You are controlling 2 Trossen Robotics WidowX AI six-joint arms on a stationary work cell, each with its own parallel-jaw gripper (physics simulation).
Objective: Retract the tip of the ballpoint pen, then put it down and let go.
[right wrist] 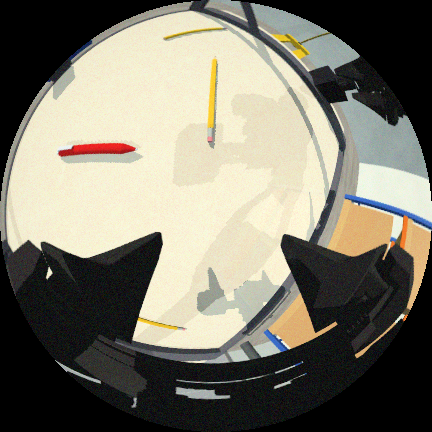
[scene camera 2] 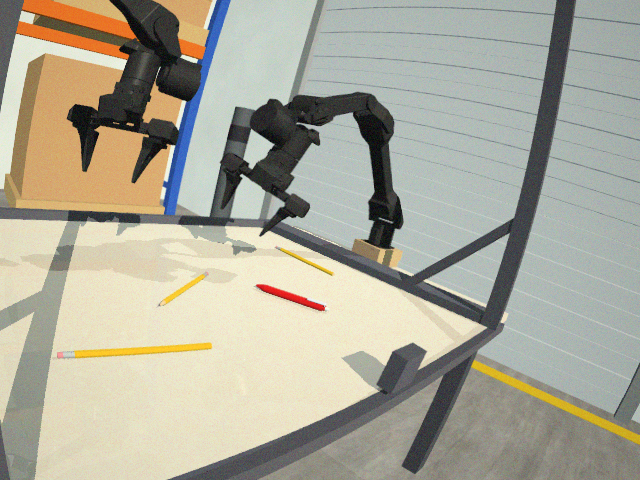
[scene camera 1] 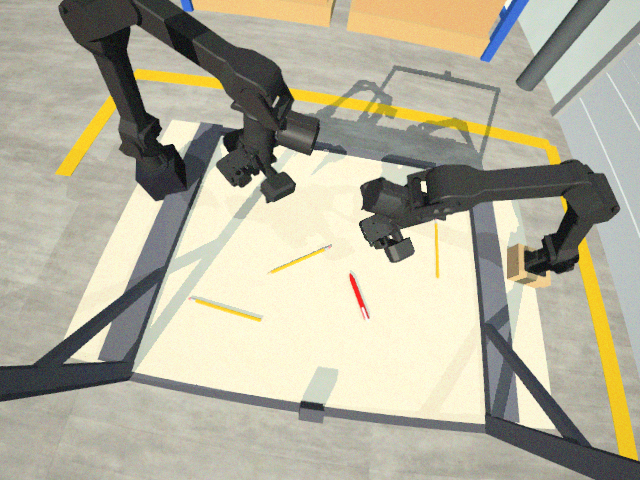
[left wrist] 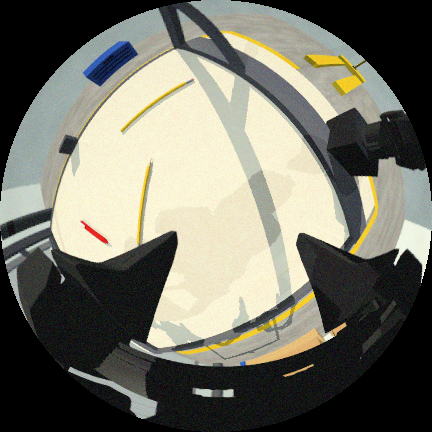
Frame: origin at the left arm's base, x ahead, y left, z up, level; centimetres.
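Seen in the pictures: left gripper, fingertip midpoint: (right wrist: 344, 85) (scene camera 2: 108, 177) (scene camera 1: 257, 188) (left wrist: 240, 238); right gripper, fingertip midpoint: (right wrist: 224, 240) (scene camera 2: 240, 222); left arm's base, link origin: (right wrist: 338, 82) (scene camera 1: 154, 161) (left wrist: 368, 140); right arm's base, link origin: (scene camera 2: 379, 245) (scene camera 1: 534, 263).
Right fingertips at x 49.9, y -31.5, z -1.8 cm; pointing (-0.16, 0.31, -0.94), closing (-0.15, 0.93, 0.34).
Observation:
Offsets run from my right fingertips to a thing's middle. Level surfaces: height alone.
The red ballpoint pen {dx -6.4, dy -15.0, dz -8.1 cm} (scene camera 1: 358, 295) (scene camera 2: 289, 296) (left wrist: 95, 232) (right wrist: 97, 149) lies flat on the cream table top {dz -8.9 cm} (scene camera 1: 248, 356) (scene camera 2: 289, 372). Its pointed end faces the arms' side and its white clip and button end faces the near edge in scene camera 1. Whether the writing tip is out is too small to tell. My right gripper (scene camera 1: 387, 242) (scene camera 2: 242, 221) (right wrist: 224, 240) is open and empty, above the table and beyond the pen's pointed end. My left gripper (scene camera 1: 257, 178) (scene camera 2: 109, 176) (left wrist: 240, 238) is open and empty, high above the table and farther from the pen.
Three yellow pencils lie around the pen: one pencil {dx -18.7, dy -1.6, dz -8.5 cm} (scene camera 1: 299, 259) (scene camera 2: 183, 289) (right wrist: 212, 95), a second pencil {dx -39.6, dy -9.2, dz -8.5 cm} (scene camera 1: 227, 308) (scene camera 2: 139, 350) and a third pencil {dx +20.9, dy -7.8, dz -8.5 cm} (scene camera 1: 436, 250) (scene camera 2: 305, 260). A dark block {dx -25.0, dy -35.9, dz -5.8 cm} (scene camera 1: 312, 411) (scene camera 2: 403, 366) stands on the table's near edge. Dark beams border the table.

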